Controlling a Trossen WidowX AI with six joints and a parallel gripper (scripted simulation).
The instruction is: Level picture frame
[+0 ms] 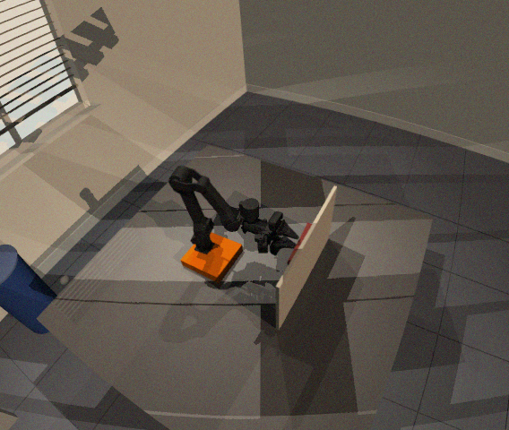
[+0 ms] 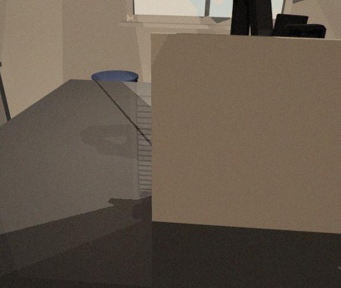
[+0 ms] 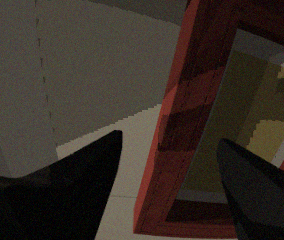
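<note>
My gripper tip is now 20 mm short of the picture frame, 10 mm to the right of it and 60 mm above it. Round my gripper tip: beige wall panel (30 mm ahead, 60 mm below).
</note>
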